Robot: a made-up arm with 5 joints.
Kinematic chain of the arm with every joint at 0, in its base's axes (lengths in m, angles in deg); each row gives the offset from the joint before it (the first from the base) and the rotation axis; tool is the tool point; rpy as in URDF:
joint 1: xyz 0 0 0.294 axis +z
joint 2: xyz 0 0 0 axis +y
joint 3: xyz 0.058 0 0.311 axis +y
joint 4: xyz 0.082 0 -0.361 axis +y
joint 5: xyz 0.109 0 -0.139 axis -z
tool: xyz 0 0 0 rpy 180 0 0
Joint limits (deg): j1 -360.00..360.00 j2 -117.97..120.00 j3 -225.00..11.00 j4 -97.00..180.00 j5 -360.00..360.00
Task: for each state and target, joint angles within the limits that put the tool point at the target. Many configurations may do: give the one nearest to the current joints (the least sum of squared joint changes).
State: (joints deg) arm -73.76 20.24 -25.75 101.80 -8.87
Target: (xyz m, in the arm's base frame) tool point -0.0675 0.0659 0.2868
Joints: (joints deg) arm -44.31 31.61 6.27 122.23 -8.87
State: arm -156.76 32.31 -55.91 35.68 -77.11
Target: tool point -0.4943 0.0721 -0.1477
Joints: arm -188.30 66.56 -75.21 28.34 -77.11
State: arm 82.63 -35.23 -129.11 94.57 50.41
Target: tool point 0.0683 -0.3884 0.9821
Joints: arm 99.97 -55.39 -148.98 79.70 50.41
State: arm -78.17 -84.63 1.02 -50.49 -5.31
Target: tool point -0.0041 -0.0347 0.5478
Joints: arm -96.74 -96.43 10.68 -61.22 -5.31
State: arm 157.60 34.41 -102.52 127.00 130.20
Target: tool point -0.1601 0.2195 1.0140
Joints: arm 126.11 -6.74 -148.11 88.96 130.20
